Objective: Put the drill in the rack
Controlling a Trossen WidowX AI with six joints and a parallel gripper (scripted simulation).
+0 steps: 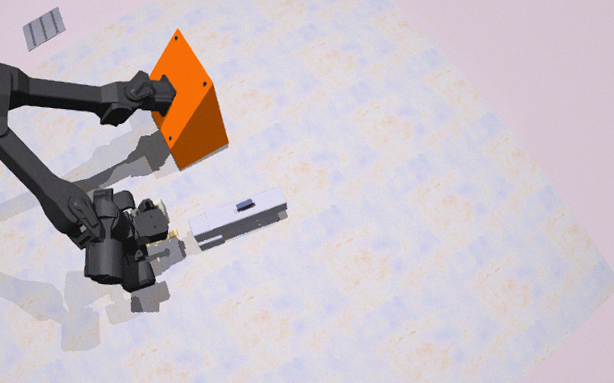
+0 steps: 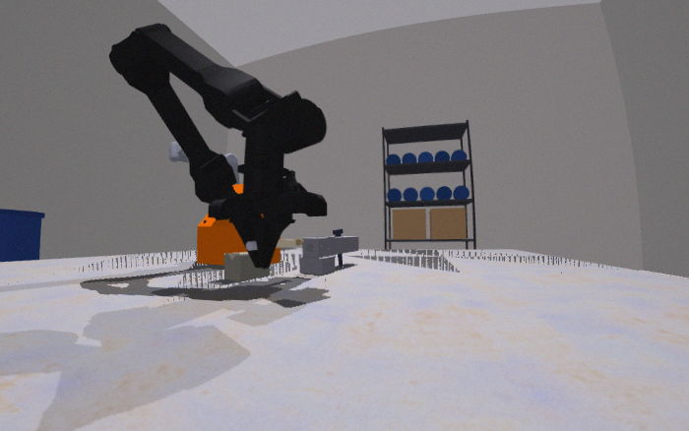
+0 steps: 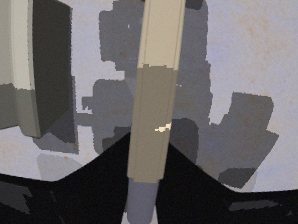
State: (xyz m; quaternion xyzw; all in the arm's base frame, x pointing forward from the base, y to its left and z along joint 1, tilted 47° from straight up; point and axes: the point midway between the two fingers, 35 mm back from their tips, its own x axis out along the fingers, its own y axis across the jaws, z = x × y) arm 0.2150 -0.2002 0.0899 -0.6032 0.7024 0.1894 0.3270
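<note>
The cream collar is 10 mm ahead of my gripper tip, 40 mm to the left of it and 30 mm above it. Also, from my gripper tip: dark blue key (60 mm ahead, 220 mm to the left, 30 mm above); then grey rack block (60 mm behind, 50 mm to the left, 10 mm below).
</note>
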